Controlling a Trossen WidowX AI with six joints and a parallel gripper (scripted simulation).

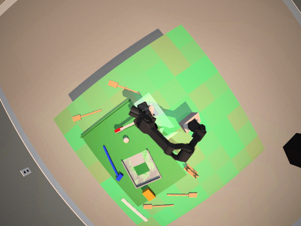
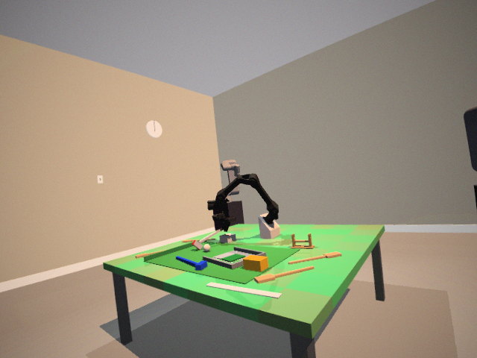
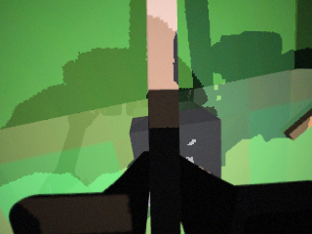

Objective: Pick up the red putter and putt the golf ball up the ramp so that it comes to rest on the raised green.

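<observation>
Now: the beige block 3 cm behind my gripper tip, 2 cm to the right of it and 5 cm below it. The rest, counted from my gripper tip: white golf ball: 23 cm ahead, 5 cm to the left, 5 cm below; blue putter: 43 cm ahead, 14 cm to the left, 6 cm below; red putter: 12 cm ahead, 2 cm to the right.
</observation>
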